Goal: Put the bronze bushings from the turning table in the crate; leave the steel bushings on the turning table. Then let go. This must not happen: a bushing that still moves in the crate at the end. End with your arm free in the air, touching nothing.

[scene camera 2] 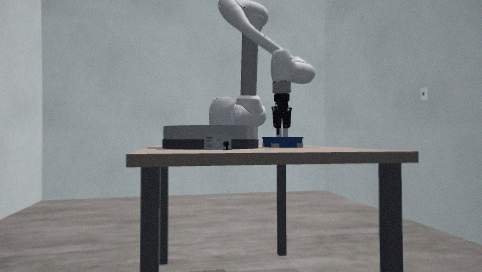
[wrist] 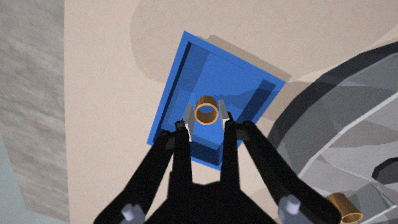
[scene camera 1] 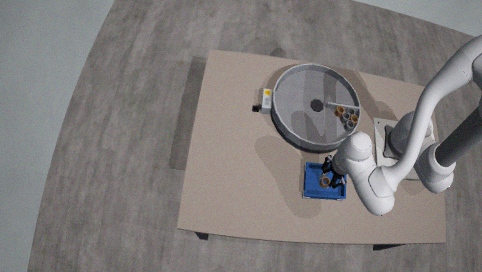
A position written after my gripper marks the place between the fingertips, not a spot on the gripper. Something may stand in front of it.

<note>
In view: my gripper (wrist: 206,109), a blue crate (scene camera 1: 312,171) and a grey turning table (scene camera 1: 301,98).
The blue crate also shows in the wrist view (wrist: 204,70).
</note>
